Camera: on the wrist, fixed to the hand. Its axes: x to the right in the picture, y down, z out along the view.
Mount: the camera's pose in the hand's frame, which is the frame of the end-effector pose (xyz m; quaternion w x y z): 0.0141 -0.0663 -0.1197 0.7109 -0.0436 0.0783 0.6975
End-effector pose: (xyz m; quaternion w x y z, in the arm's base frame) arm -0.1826 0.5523 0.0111 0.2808 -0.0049 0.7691 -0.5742
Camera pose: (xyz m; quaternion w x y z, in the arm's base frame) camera -0.2677 0.6304 0.0857 0.5397 0.5657 0.5972 -0.1792
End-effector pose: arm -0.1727 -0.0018 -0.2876 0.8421 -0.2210 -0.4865 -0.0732
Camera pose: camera -0.0937 -0.1127 -0.3070 0.6782 -0.5274 -0.1226 0.4968
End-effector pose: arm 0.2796 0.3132 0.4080 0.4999 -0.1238 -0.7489 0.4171
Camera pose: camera 0.3903 0.3405 0.4850 0.1177 -0.6648 -0.4251 0.6029
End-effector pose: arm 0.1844 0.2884 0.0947 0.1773 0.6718 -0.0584 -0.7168
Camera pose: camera 0.2900 0.3639 0.0492 0.6599 0.4853 -0.4650 -0.3359
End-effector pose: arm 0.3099 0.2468 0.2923 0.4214 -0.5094 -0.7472 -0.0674
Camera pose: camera 0.3211 0.1620 0.4000 0.3829 -0.8965 -0.1400 0.1736
